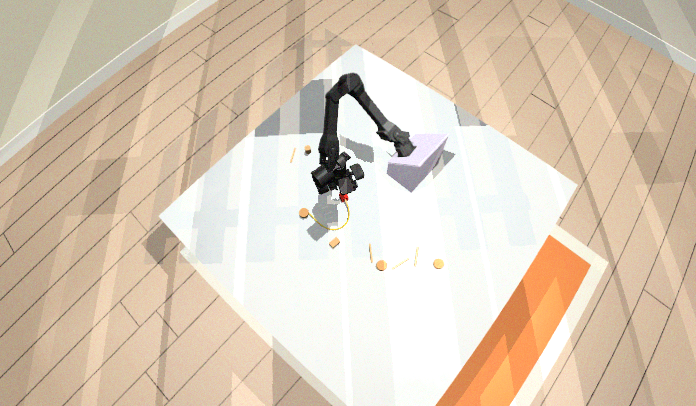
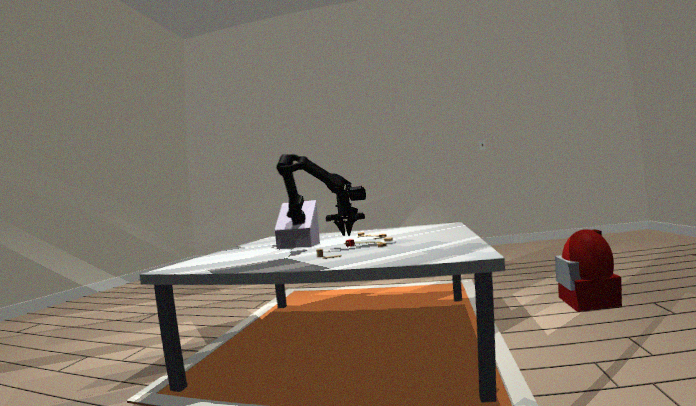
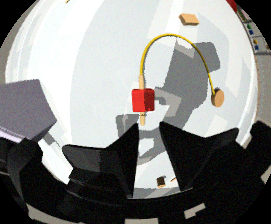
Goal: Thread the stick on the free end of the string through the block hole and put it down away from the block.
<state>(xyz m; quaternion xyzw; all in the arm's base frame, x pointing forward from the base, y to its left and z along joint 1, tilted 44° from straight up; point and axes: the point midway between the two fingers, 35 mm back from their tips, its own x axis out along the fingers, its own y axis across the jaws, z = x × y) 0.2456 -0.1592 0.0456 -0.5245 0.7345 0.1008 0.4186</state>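
The red cube lies 40 mm below my gripper tip, 20 mm to the left of it and 10 mm ahead of it. From my gripper tip the other things lie so: tan wooden block: 180 mm ahead, 110 mm to the left, 40 mm below; then round wooden button: 160 mm ahead, 70 mm to the right, 40 mm below; then thin wooden stick: 40 mm below, 30 mm to the left, 20 mm ahead.
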